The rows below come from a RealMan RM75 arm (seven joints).
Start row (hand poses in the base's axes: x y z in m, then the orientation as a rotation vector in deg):
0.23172 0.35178 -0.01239 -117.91 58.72 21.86
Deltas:
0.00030 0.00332 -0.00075 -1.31 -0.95 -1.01
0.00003 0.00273 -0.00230 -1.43 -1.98 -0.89
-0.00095 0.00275 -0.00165 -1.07 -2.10 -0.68
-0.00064 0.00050 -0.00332 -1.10 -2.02 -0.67
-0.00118 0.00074 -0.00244 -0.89 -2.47 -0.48
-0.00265 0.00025 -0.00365 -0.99 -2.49 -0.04
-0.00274 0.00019 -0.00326 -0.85 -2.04 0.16
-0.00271 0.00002 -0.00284 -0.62 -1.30 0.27
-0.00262 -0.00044 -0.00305 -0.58 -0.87 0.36
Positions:
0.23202 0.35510 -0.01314 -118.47 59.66 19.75
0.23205 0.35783 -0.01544 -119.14 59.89 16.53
0.23110 0.36058 -0.01709 -119.56 59.69 13.45
0.23046 0.36108 -0.02041 -119.98 59.51 10.44
0.22928 0.36182 -0.02285 -120.22 58.79 7.14
0.22663 0.36207 -0.02650 -120.73 57.60 4.00
0.22389 0.36226 -0.02976 -121.24 56.41 1.50
0.22118 0.36228 -0.03260 -121.70 55.48 -0.05
0.21856 0.36184 -0.03565 -122.23 54.70 -1.08

